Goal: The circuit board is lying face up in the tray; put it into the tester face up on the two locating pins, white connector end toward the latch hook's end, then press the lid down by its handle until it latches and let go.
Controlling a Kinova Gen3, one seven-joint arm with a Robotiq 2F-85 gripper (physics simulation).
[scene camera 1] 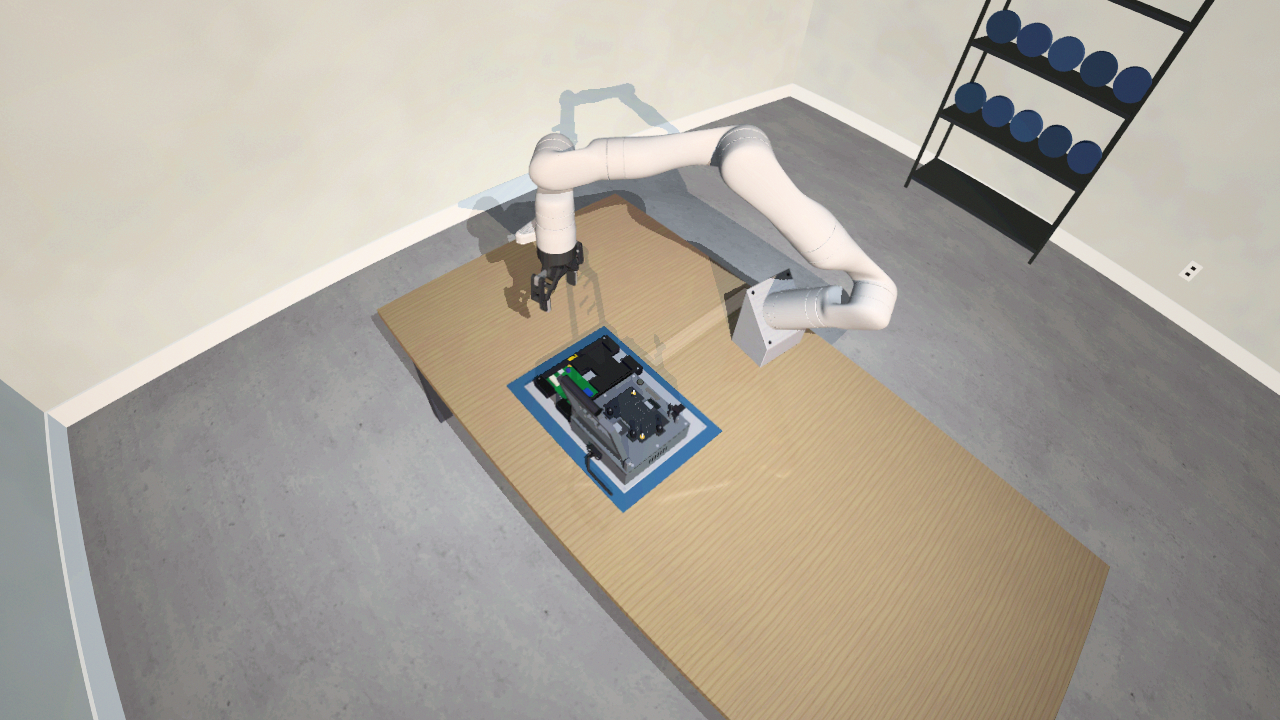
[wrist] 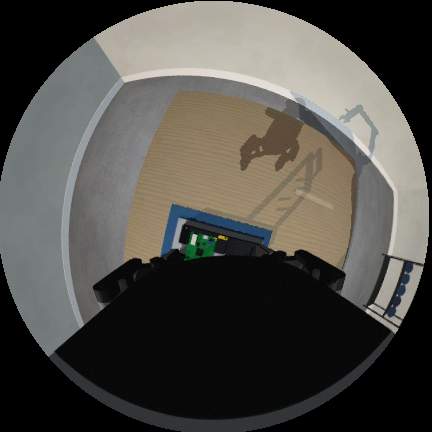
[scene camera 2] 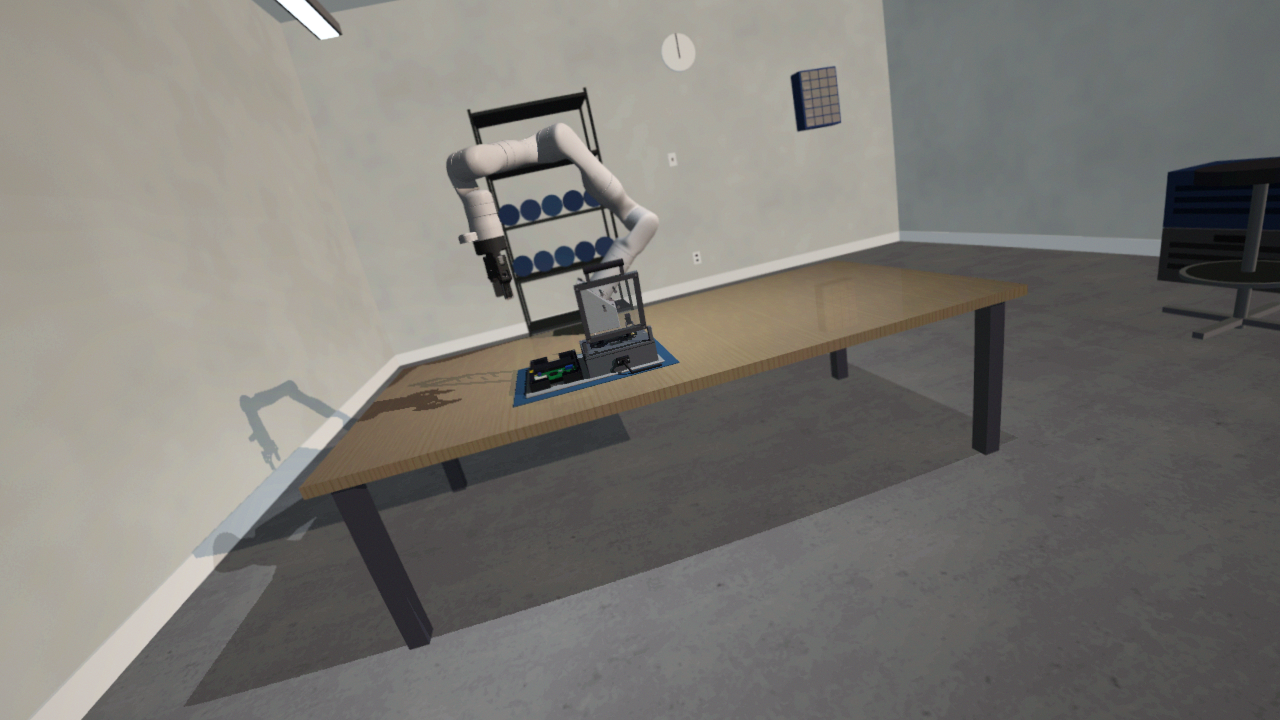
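Where they show: gripper, between the fingertips: (scene camera 1: 559,296) (scene camera 2: 505,297); arm's base, origin of its link: (scene camera 1: 776,310).
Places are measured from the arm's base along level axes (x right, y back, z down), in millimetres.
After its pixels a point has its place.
The green circuit board (scene camera 1: 580,379) {x 227, y -436, z 102 mm} (scene camera 2: 556,373) {x 223, y -471, z 99 mm} (wrist: 201,247) {x 243, y -458, z 102 mm} lies face up in the black tray (scene camera 1: 611,364) {x 211, y -351, z 104 mm} (wrist: 241,247) {x 263, y -352, z 104 mm}. Its white connector (wrist: 194,239) {x 262, y -480, z 94 mm} is at the left end in the wrist view. The grey tester (scene camera 1: 665,437) {x -26, y -430, z 62 mm} (scene camera 2: 597,364) {x 123, y -539, z 85 mm} stands beside the tray. Its lid (scene camera 1: 609,445) {x 18, y -552, z 3 mm} (scene camera 2: 641,304) {x -10, y -564, z -36 mm} stands upright, with the dark handle (scene camera 1: 580,394) {x 61, y -585, z -153 mm} (scene camera 2: 604,266) {x 62, y -590, z -146 mm} on top. Small gold-coloured spots show in the tester bed; a small black part (scene camera 1: 676,411) {x -12, y -388, z 23 mm}, possibly the latch hook, is opposite the lid. My gripper (scene camera 1: 559,293) {x 293, y -433, z -113 mm} (scene camera 2: 503,294) {x 293, y -433, z -113 mm} is open and empty, above the table beyond the tray end. Its fingertips are partly hidden in the wrist view.
A blue-bordered mat (scene camera 1: 707,429) {x -60, y -316, z 120 mm} (scene camera 2: 670,355) {x -67, y -526, z 120 mm} (wrist: 172,220) {x 296, y -554, z 120 mm} lies under the tray and tester on the wooden table (scene camera 1: 850,501) {x -407, y -231, z 122 mm} (scene camera 2: 805,308) {x -520, y -451, z 122 mm} (wrist: 200,150) {x 513, y -518, z 122 mm}. A black cable or lever (scene camera 1: 595,470) {x 41, y -566, z 120 mm} is beside the tester. The arm's base (scene camera 1: 760,335) {x -9, y -70, z 31 mm} stands at the table's far edge.
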